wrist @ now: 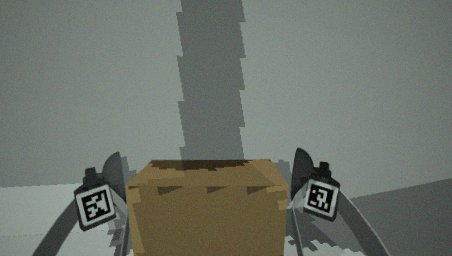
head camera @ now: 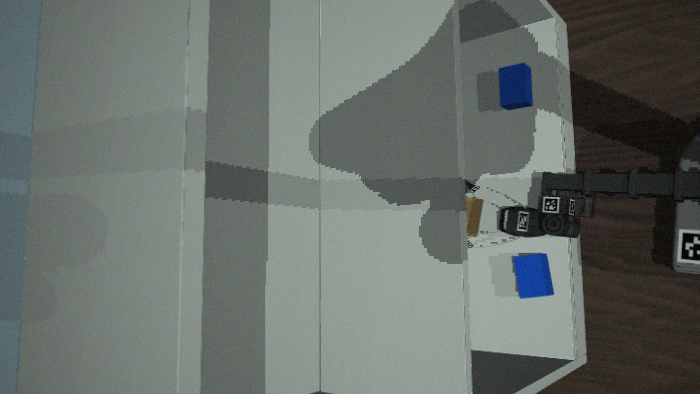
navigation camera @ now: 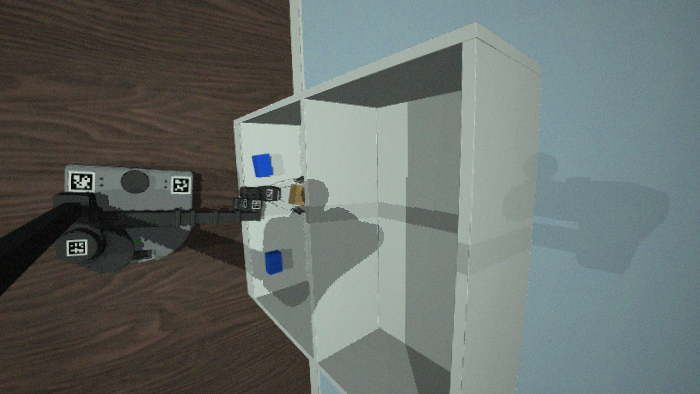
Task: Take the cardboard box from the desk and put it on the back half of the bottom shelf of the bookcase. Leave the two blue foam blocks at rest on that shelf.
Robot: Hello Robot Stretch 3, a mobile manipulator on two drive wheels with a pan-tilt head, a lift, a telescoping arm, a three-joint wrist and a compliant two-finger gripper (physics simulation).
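Frame: origin at the robot's base, x right, y ahead, z up, level; centimetres.
Where they show: robot's base, origin of the base link: [navigation camera: 135, 180].
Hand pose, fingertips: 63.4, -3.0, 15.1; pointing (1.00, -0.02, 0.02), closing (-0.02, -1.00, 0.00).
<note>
Each offset is from my fingertips to the top centre of the thing, as dx, dy, dz. Level surfaces: height alone.
The brown cardboard box @(-3.1, +0.3, +1.0) [head camera: 474, 217] [navigation camera: 295, 194] [wrist: 209, 220] is low in the bottom compartment, deeper in than the blue blocks. The edge of the board above hides part of it. My gripper [head camera: 469, 216] [navigation camera: 298, 195] [wrist: 211, 169] is open around the box, with a narrow gap on each side in the wrist view. Whether the box's underside lies fully flat is hidden. One blue foam block @(-12.7, -30.3, -0.5) [head camera: 515, 86] [navigation camera: 274, 262] and the other blue foam block @(-20.1, +12.2, -0.5) [head camera: 533, 276] [navigation camera: 262, 165] rest on the bottom shelf @(dz -5.0) [head camera: 520, 330] [navigation camera: 287, 142], one on each side of the gripper.
The white bookcase [head camera: 459, 125] [navigation camera: 469, 150] has a board over the bottom compartment and side walls beyond both blocks. My arm [head camera: 610, 184] [navigation camera: 210, 217] reaches in over the shelf's front edge from the robot's base [navigation camera: 107, 200] on the wooden floor @(dz -15.0) [navigation camera: 150, 65].
</note>
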